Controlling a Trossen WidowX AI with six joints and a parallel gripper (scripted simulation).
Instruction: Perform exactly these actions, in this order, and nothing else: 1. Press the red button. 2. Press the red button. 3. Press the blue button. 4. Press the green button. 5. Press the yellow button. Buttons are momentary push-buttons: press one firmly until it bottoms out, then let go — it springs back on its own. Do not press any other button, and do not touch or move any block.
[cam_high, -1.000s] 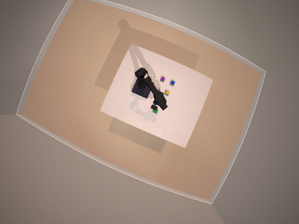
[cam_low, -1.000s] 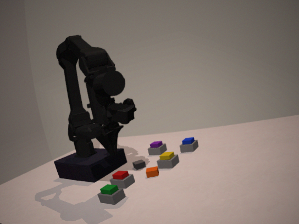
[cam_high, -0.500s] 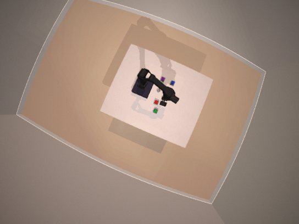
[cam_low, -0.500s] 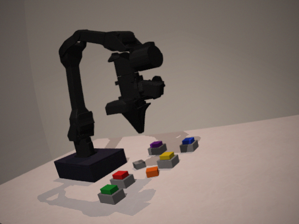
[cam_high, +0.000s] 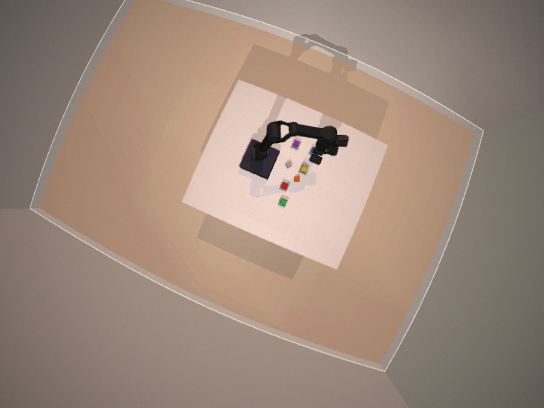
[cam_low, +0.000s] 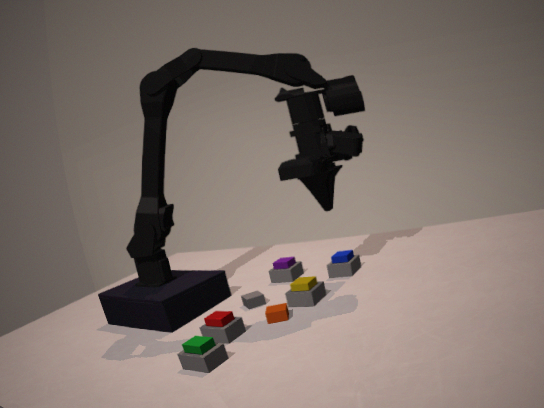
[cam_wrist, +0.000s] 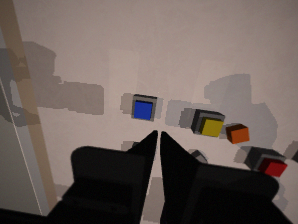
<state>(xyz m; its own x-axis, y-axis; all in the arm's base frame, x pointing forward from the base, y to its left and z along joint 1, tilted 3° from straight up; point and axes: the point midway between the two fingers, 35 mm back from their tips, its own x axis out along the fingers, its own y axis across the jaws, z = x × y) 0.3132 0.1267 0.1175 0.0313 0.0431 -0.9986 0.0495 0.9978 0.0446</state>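
My gripper tip is now 30 mm to the right of the blue button and 90 mm above it. Round my gripper tip: small grey block (130 mm behind, 110 mm to the right, 120 mm below); then yellow button (30 mm behind, 100 mm to the right, 90 mm below); then purple button (120 mm behind, 30 mm to the left, 90 mm below).
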